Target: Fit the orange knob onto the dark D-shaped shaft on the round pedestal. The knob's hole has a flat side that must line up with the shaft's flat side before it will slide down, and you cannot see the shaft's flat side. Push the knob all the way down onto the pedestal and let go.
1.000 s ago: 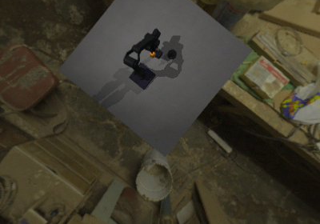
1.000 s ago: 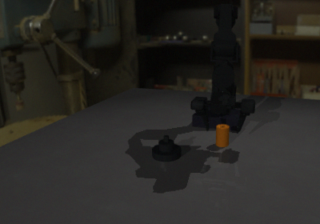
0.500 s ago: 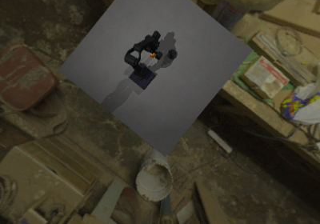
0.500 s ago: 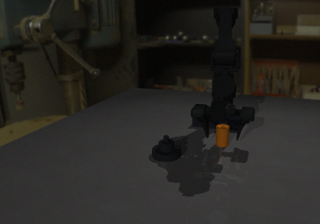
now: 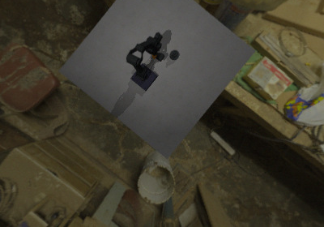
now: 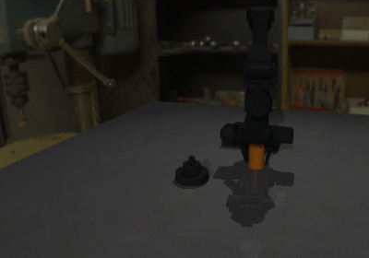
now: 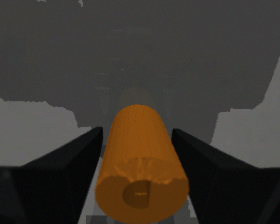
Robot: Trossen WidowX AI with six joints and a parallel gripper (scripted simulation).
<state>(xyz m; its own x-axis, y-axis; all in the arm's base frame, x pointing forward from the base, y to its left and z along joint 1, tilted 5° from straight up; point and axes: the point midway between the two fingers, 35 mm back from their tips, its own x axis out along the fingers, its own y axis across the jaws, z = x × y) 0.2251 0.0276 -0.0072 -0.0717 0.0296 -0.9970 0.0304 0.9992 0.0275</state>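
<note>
Now: the dark round pedestal 11 cm ahead of my gripper tip, 15 cm to the right of it and 2 cm above it. Also, from my gripper tip: orange knob 2 cm above.
</note>
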